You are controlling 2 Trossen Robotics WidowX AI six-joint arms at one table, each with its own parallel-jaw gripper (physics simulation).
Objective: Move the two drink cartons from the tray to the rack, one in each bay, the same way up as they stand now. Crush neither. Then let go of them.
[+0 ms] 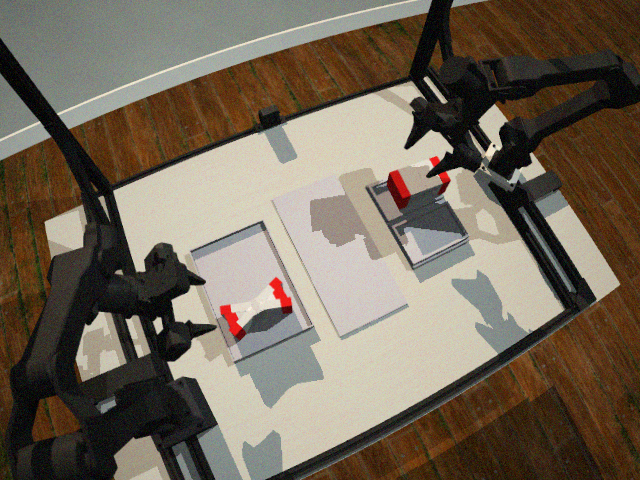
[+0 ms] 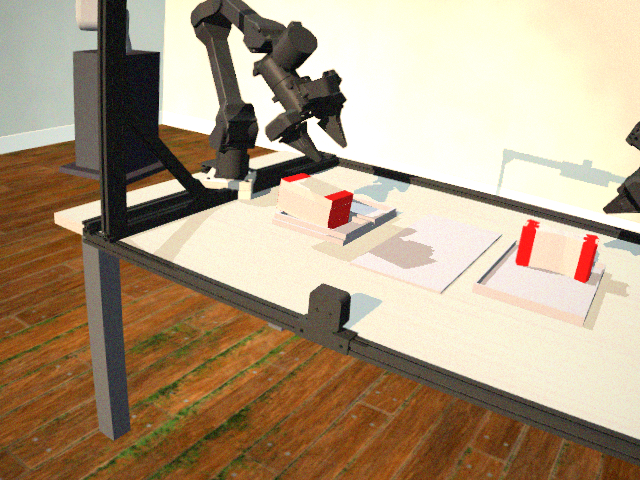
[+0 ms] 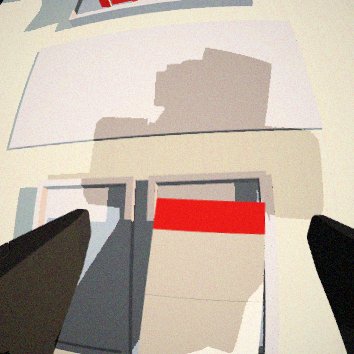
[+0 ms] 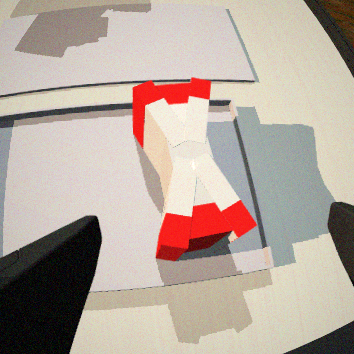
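Where they show: left gripper, fingertip midpoint: (image 1: 416,162) (image 2: 333,154) (image 3: 203,225); right gripper, fingertip midpoint: (image 1: 209,304) (image 2: 611,201) (image 4: 218,222); left arm's base, link origin: (image 1: 502,165) (image 2: 230,175); right arm's base, link origin: (image 1: 170,413).
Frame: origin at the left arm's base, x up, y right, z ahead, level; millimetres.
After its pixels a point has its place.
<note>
A white carton (image 1: 416,180) {x 38, y 162, z 199 mm} (image 2: 307,201) {x 18, y 192, z 170 mm} (image 3: 207,265) {x 37, y 172, z 201 mm} with red ends lies lengthwise in one bay of the two-bay rack (image 1: 440,252) {x -26, y 36, z 287 mm} (image 2: 310,231) {x -28, y 222, z 180 mm} (image 3: 271,300) {x -16, y 198, z 154 mm}. The rack's other bay is empty. The second carton (image 1: 255,304) {x 37, y 291, z 610 mm} (image 2: 554,252) {x 4, y 301, z 603 mm} (image 4: 190,150) {x 38, y 290, z 613 mm} is in the tray (image 1: 227,268) {x -30, y 400, z 572 mm} (image 2: 527,304) {x -27, y 447, z 515 mm} (image 4: 75,200) {x -30, y 371, z 570 mm}; its middle is pinched in to a narrow waist and its red ends are folded. My left gripper (image 1: 417,161) {x 107, y 179, z 209 mm} (image 2: 332,152) {x 107, y 179, z 209 mm} (image 3: 203,225) {x 107, y 179, z 209 mm} is open and empty, above the racked carton and apart from it. My right gripper (image 1: 209,304) {x 116, y 338, z 665 mm} (image 4: 218,222) {x 116, y 338, z 665 mm} is open and empty, beside the tray, apart from the pinched carton.
A flat pale panel (image 1: 356,289) (image 2: 465,248) (image 3: 125,75) (image 4: 175,45) lies between the tray and the rack. A small dark block (image 1: 269,116) {x 11, y 539, z 223 mm} (image 2: 329,307) {x 3, y 562, z 213 mm} stands on the table's edge frame. Dark frame posts rise at the table's ends.
</note>
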